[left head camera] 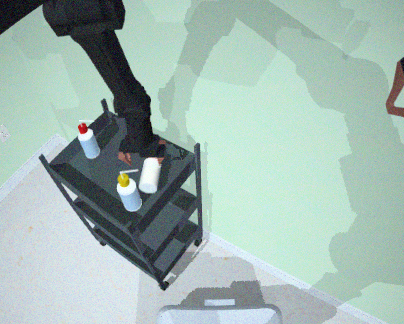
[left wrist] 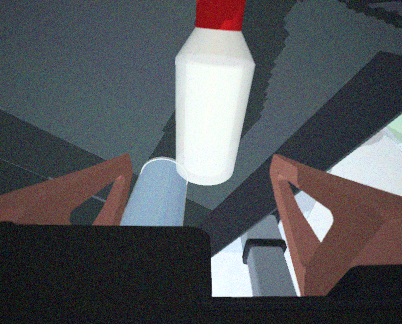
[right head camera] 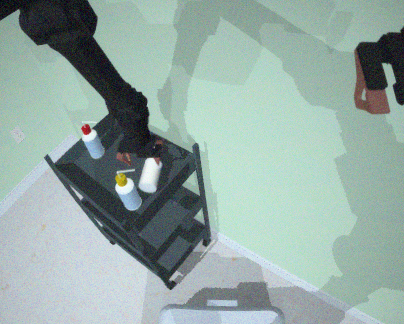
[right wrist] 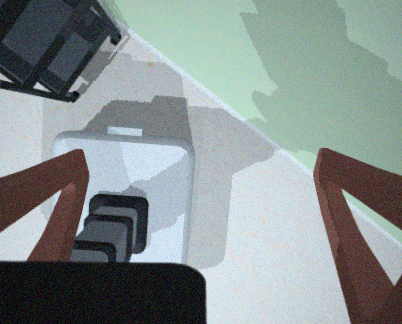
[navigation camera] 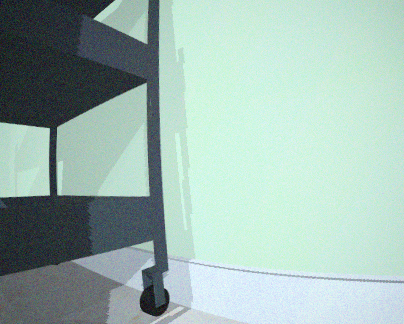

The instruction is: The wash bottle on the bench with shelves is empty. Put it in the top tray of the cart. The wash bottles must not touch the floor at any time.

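Places are measured from the left arm's base along level axes (x down, y back, z left), in centimetres.
Where they show: left gripper, fingertip midpoint: (left head camera: 145,164) (left wrist: 201,162) (right head camera: 144,164); right gripper, fingertip midpoint: (right head camera: 389,101) (right wrist: 201,161).
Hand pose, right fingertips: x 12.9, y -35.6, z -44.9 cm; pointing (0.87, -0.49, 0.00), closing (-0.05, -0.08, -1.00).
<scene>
After its pixels a point has its place.
The white wash bottle with a red cap (left head camera: 150,176) @[x 68.9, y -64.1, z 0.6 cm] (right head camera: 150,176) @[x 69.0, y -64.1, z 0.4 cm] (left wrist: 210,110) @[x 68.7, y -68.7, z 1.5 cm] is in the cart's top tray (left head camera: 105,172) @[x 74.7, y -69.7, z 18.9 cm] (right head camera: 102,172) @[x 74.7, y -69.6, z 21.4 cm] (left wrist: 100,75) @[x 74.7, y -69.6, z 11.7 cm]. It appears to lie on its side; its cap is hidden by my left arm in the head views. My left gripper (left head camera: 143,154) (right head camera: 141,154) (left wrist: 201,162) @[x 65.5, y -66.4, z 2.0 cm] is open above the tray beside the bottle, its fingers apart with nothing held. My right gripper (right wrist: 201,161) @[x 12.9, y -35.6, z -44.9 cm] is open and empty, away from the cart. The bench with shelves does not show in these views.
In the top tray, a blue-filled bottle with a yellow cap (left head camera: 130,196) @[x 66.0, y -54.8, z 5.3 cm] (right head camera: 129,195) @[x 66.1, y -55.0, z 5.0 cm] stands close beside the white bottle, and one with a red cap (left head camera: 89,144) @[x 67.1, y -76.4, z 24.6 cm] (right head camera: 93,144) @[x 67.0, y -76.6, z 24.4 cm] stands farther left. A green wall (navigation camera: 300,125) @[x 112.7, y -63.9, z -34.9 cm] is behind the cart (navigation camera: 154,150) @[x 113.8, y -71.3, z -14.2 cm].
</scene>
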